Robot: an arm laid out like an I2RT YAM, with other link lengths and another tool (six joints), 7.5 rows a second.
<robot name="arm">
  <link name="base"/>
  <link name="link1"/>
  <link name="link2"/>
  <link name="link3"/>
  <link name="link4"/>
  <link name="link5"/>
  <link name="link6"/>
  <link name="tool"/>
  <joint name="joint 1" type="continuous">
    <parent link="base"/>
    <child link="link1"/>
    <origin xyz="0 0 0.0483" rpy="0 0 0"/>
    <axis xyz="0 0 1"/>
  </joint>
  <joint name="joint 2" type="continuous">
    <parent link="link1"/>
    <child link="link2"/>
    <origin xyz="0.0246 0.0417 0.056" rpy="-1.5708 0 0"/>
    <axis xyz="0 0 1"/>
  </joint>
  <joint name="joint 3" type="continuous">
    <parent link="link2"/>
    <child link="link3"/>
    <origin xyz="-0.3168 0 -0.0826" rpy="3.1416 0 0"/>
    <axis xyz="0 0 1"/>
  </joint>
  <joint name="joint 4" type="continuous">
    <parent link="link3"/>
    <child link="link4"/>
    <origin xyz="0.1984 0.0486 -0.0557" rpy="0 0 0"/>
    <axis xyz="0 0 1"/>
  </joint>
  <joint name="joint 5" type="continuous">
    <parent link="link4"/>
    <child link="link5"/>
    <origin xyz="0.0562 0.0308 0.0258" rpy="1.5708 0 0"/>
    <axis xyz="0 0 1"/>
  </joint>
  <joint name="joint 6" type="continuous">
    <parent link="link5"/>
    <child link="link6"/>
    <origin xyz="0.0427 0 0.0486" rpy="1.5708 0 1.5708"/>
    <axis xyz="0 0 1"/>
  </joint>
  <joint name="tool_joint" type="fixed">
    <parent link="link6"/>
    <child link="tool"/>
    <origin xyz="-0.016 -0.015 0.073" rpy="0 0.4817 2.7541"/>
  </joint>
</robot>
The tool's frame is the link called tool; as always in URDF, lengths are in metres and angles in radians. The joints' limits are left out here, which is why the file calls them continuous.
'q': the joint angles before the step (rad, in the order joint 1, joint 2, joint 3, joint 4, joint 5, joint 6). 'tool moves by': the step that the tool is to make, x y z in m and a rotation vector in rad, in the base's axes. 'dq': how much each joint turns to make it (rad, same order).
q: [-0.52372 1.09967 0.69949 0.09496 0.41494 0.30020]
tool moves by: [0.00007 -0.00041 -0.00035 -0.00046 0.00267 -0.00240]
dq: [-0.00021 0.00178 0.00000 0.00014 0.00261 -0.00109]
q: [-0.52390 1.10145 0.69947 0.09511 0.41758 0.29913]
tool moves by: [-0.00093 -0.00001 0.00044 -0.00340 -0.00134 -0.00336]
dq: [-0.00052 -0.00312 -0.00153 0.00186 0.00339 -0.00144]
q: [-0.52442 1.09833 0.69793 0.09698 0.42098 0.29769]
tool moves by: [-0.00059 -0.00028 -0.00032 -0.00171 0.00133 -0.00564]
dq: [0.00090 -0.00038 -0.00187 0.00124 0.00688 -0.00010]
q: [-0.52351 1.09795 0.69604 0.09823 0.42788 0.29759]
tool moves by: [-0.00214 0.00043 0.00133 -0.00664 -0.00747 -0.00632]
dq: [0.00022 -0.00870 -0.00393 0.00501 0.00685 0.00000]
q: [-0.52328 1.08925 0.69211 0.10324 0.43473 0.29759]
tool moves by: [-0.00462 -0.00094 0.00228 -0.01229 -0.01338 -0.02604]
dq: [-0.00168 -0.01216 -0.00631 0.01041 0.02449 0.00342]
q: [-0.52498 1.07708 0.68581 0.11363 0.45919 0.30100]
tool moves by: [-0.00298 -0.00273 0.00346 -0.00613 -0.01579 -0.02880]
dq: [-0.00592 -0.00251 0.00500 0.00480 0.02133 0.00975]
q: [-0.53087 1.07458 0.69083 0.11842 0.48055 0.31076]
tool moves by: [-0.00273 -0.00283 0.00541 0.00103 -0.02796 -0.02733]
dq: [-0.00792 -0.00234 0.01367 -0.00288 0.01489 0.02219]
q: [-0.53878 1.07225 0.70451 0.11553 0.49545 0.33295]
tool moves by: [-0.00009 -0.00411 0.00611 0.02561 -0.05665 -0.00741]
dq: [-0.02449 0.00614 0.02172 -0.00459 -0.02913 0.05160]
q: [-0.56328 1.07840 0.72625 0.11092 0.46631 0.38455]
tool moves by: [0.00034 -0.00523 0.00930 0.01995 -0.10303 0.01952]
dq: [-0.05094 0.00415 0.00834 0.04477 -0.08466 0.06245]
